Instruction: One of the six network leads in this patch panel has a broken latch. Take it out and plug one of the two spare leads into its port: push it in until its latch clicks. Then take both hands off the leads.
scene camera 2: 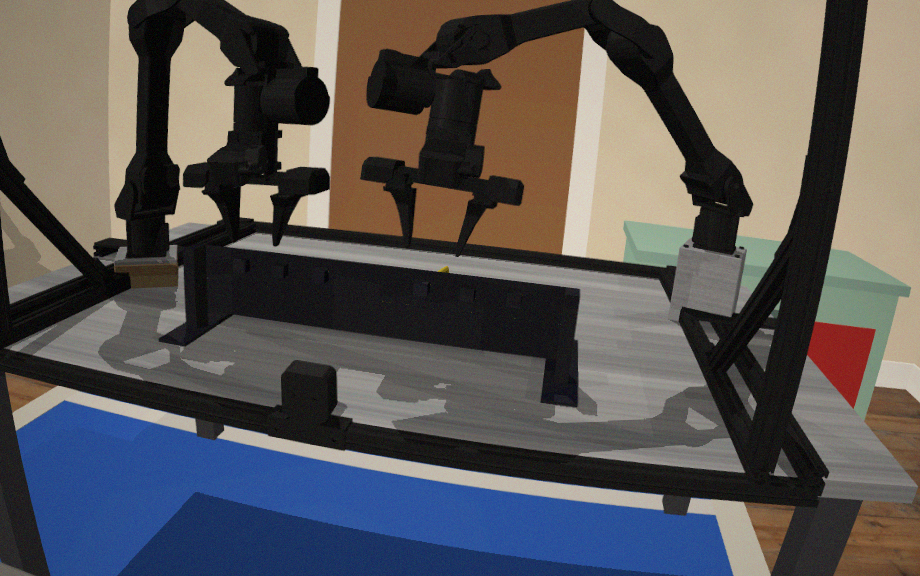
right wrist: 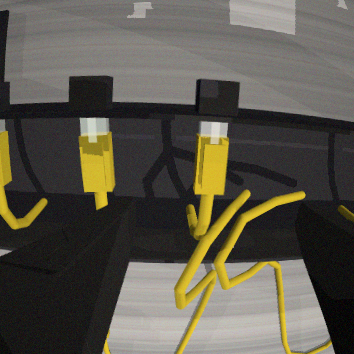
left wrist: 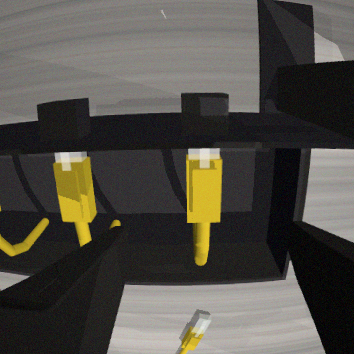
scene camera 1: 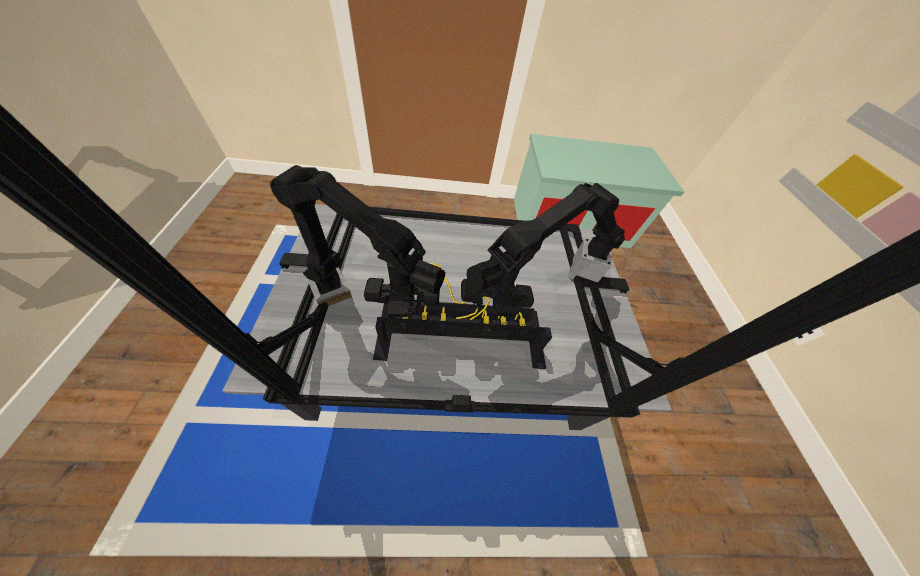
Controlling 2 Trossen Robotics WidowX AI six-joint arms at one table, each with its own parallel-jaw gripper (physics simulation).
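Pixels of known places: left gripper, fingertip midpoint: (scene camera 2: 254,244) (left wrist: 209,236); right gripper, fingertip midpoint: (scene camera 2: 432,251) (right wrist: 219,212) (scene camera 1: 489,311); left arm's base, link origin: (scene camera 2: 147,252) (scene camera 1: 328,283); right arm's base, link origin: (scene camera 2: 714,247) (scene camera 1: 597,251).
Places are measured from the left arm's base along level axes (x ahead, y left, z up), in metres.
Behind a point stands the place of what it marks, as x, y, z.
The dark patch panel (scene camera 1: 461,331) @(0.276, -0.350, 0.013) (scene camera 2: 380,298) @(0.292, -0.360, 0.024) (left wrist: 225,131) stands across the table. My left gripper (scene camera 2: 255,240) @(0.156, -0.234, 0.064) (left wrist: 209,236) @(0.156, -0.234, 0.064) is open, its fingers apart on either side of a yellow lead (left wrist: 204,192) @(0.151, -0.244, 0.051), which sits upright in the end port with a little of its clear plug showing. Another seated lead (left wrist: 75,192) @(0.193, -0.271, 0.051) is to the left of it. A loose plug (left wrist: 201,322) @(0.233, -0.103, -0.035) lies on the table behind the panel. My right gripper (scene camera 2: 433,250) @(0.352, -0.362, 0.080) (right wrist: 219,212) @(0.352, -0.362, 0.080) is open above the panel's back, near two seated leads (right wrist: 97,162) @(0.388, -0.394, 0.049) (right wrist: 212,167) @(0.347, -0.368, 0.051). Latch condition is too small to tell.
Loose yellow cables (right wrist: 215,235) (scene camera 1: 448,283) run behind the panel and cross the right wrist view between the fingers. Black frame rails (scene camera 1: 380,405) (scene camera 2: 543,461) border the table, with upright posts at the sides. A mint cabinet (scene camera 1: 604,162) stands beyond the table.
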